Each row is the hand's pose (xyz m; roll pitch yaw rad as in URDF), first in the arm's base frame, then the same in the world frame.
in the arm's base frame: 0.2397 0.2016 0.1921 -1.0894 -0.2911 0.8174
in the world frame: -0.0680 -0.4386 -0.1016 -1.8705 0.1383 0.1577
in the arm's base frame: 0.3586 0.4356 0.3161 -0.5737 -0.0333 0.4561
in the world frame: 0.1871 -0.3122 -0.1582 -1.4543 0.0447 -0.2733
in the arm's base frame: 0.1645 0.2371 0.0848 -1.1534 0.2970 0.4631
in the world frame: -0.1371 -0.4608 -0.2163 -2.0739 0.2565 -0.5302
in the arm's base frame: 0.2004 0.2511 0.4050 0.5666 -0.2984 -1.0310
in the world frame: -0.0153 -0.2418 -0.0132 0.2387 -1.1553 -1.5144
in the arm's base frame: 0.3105 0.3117 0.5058 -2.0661 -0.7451 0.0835
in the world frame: 0.1322 -0.2019 0.0379 3.0510 -0.6324 0.1545
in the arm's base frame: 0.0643 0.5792 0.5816 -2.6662 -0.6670 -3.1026
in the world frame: 0.1023 0.1004 -0.1758 -1.8254 -0.1957 2.0768
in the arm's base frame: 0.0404 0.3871 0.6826 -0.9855 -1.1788 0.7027
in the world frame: 0.0058 0.1041 0.0200 -1.9800 -0.5119 0.7905
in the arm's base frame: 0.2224 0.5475 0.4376 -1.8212 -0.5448 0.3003
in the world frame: 0.1723 -0.1027 -0.2000 -2.8040 -0.3847 0.0486
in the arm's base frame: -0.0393 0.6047 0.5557 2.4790 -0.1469 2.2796
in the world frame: 0.0269 0.1483 -0.2396 2.8149 0.6799 1.6531
